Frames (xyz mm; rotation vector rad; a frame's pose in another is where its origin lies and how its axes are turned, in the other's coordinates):
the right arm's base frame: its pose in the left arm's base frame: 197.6 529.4 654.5 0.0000 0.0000 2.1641
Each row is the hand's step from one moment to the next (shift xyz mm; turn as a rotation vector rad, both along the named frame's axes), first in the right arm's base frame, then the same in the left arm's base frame.
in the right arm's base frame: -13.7 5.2 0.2 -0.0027 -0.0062 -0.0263
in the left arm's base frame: 3.3 -14.3 0.2 0.0066 0.0012 -0.0263
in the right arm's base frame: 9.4 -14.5 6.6 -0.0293 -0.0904 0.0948
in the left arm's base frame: 6.8 15.9 6.6 0.0913 0.0263 0.0948
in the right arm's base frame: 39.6 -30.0 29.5 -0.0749 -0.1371 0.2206
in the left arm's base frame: 2.7 49.6 29.5 0.1555 0.0146 0.2206
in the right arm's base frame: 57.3 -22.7 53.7 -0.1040 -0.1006 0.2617
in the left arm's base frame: -13.2 60.2 53.7 0.1416 -0.0300 0.2617
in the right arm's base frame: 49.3 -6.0 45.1 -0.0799 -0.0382 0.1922
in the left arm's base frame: -22.6 44.2 45.1 0.0763 -0.0449 0.1922
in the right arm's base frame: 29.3 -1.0 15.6 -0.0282 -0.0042 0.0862
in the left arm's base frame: -15.6 24.9 15.6 0.0192 -0.0210 0.0862
